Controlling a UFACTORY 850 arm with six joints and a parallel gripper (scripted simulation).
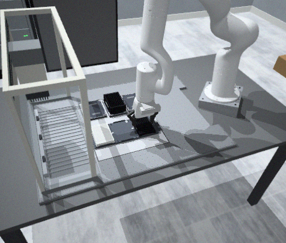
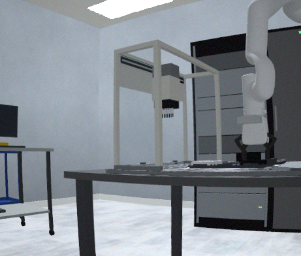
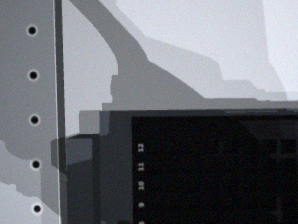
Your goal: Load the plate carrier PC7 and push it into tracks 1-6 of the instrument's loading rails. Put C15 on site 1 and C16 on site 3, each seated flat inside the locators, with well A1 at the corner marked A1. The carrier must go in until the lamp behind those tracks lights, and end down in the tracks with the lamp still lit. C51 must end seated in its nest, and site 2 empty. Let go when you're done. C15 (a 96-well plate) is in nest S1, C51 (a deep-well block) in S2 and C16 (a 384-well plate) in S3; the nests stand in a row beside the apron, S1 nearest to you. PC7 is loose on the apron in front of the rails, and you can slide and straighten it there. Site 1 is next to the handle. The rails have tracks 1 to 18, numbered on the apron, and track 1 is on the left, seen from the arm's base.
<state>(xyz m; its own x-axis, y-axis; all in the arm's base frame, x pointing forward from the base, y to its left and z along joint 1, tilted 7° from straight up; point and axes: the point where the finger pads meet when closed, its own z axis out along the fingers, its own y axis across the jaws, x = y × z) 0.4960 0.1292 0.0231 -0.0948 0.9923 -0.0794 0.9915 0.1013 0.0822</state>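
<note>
Right now the plate C15 is 10 mm below my hand. The rest, counted from my hand: plate carrier PC7: 100 mm ahead, 10 mm to the left, 20 mm below; nest S1: 200 mm to the right, 30 mm below; nest S3: 220 mm ahead, 180 mm to the right, 30 mm below.
</note>
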